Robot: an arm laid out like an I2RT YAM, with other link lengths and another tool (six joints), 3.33 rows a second.
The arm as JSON. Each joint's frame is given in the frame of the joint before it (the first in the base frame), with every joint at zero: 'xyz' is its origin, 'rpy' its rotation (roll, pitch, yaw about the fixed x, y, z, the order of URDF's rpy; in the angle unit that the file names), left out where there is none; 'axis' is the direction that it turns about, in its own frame. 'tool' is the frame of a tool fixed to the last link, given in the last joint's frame.
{
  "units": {
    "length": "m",
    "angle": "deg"
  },
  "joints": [
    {
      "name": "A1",
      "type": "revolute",
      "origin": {
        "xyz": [
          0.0,
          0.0,
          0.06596
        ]
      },
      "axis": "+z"
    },
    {
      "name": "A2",
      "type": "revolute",
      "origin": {
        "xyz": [
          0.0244,
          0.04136,
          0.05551
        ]
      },
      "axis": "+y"
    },
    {
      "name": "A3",
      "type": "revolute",
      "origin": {
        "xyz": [
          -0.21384,
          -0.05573,
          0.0
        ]
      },
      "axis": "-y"
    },
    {
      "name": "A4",
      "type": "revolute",
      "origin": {
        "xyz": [
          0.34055,
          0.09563,
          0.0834
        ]
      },
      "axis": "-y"
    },
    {
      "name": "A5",
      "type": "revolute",
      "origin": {
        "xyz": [
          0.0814,
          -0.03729,
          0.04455
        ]
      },
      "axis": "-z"
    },
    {
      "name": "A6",
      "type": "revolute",
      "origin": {
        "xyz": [
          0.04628,
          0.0,
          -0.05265
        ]
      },
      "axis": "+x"
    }
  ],
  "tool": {
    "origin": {
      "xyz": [
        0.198,
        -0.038,
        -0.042
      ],
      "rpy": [
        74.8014,
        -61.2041,
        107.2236
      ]
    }
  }
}
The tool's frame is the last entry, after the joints.
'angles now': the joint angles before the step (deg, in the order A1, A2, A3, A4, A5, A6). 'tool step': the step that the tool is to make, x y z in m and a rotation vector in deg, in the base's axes. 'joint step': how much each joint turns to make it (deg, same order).
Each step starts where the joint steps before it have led.
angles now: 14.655, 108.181, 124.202, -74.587, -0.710, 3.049
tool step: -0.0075, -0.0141, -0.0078, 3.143, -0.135, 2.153
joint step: -3.783, -7.343, -10.173, 3.442, -5.707, -3.455
